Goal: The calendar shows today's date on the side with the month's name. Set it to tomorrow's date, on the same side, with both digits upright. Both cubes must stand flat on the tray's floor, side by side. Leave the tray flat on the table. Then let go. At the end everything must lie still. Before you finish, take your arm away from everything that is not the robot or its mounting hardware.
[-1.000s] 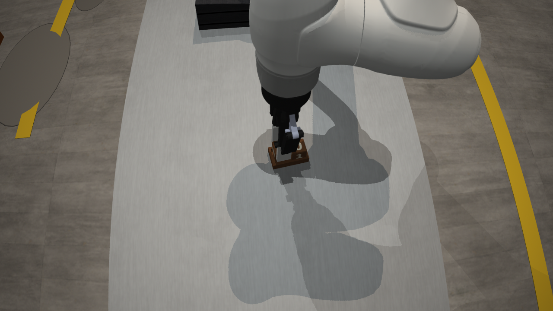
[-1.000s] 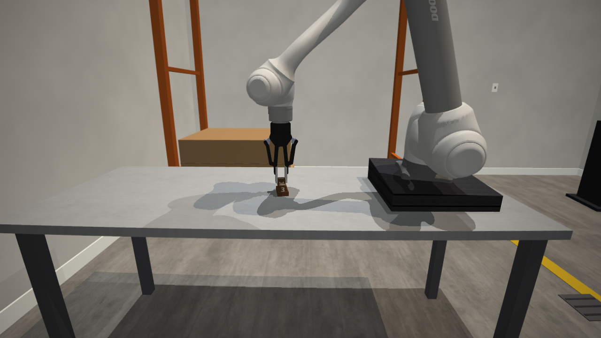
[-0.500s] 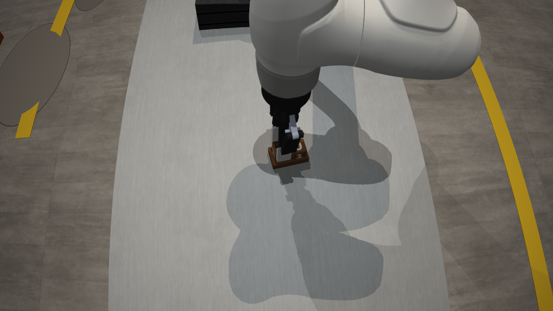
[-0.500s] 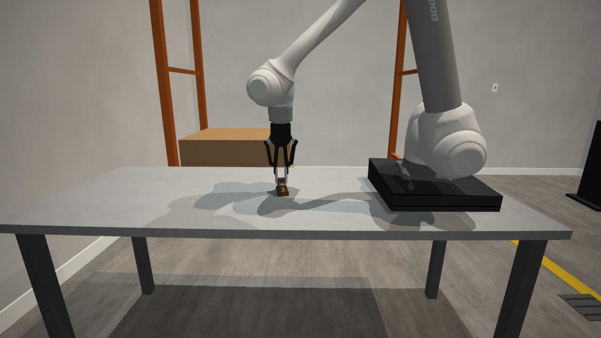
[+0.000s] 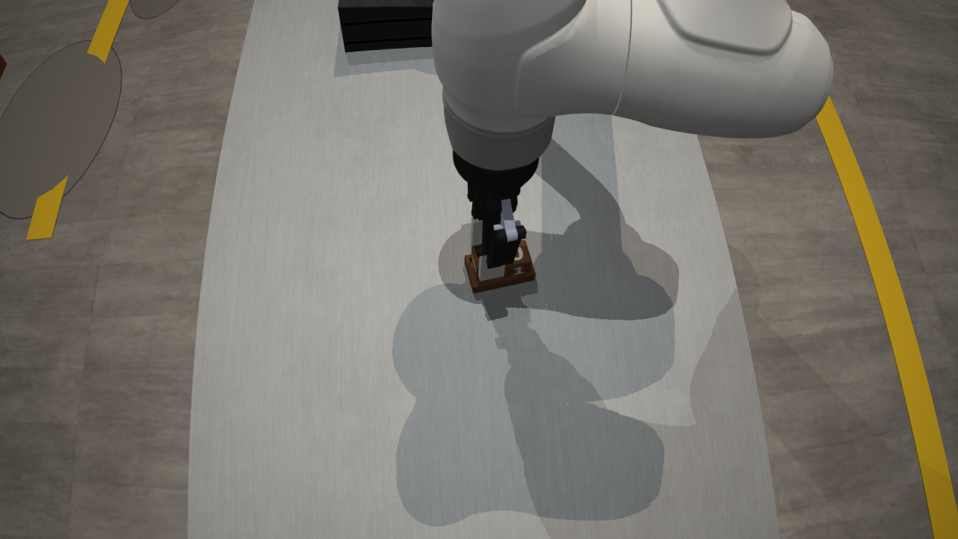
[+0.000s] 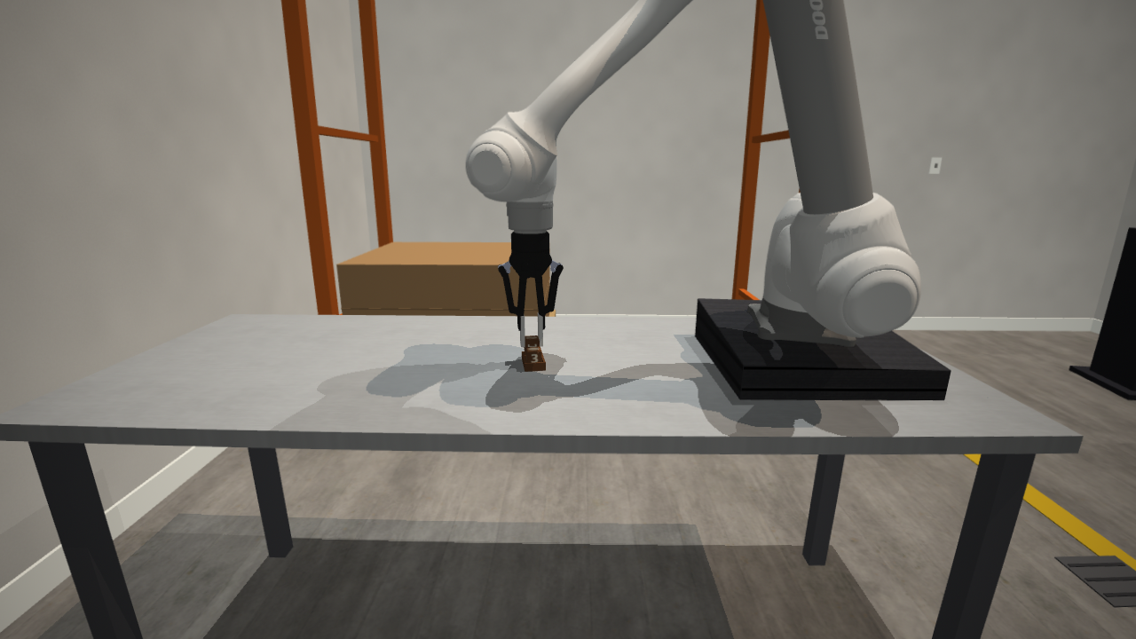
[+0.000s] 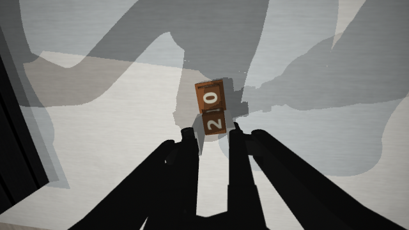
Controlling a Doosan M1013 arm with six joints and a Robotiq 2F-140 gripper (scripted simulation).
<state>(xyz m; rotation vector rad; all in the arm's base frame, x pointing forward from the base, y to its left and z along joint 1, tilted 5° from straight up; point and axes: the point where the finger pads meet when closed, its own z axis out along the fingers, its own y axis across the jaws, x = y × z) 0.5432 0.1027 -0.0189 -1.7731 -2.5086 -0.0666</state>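
Now: hand 1 cm past the brown calendar tray, 2 cm to the right of it and 6 cm above it.
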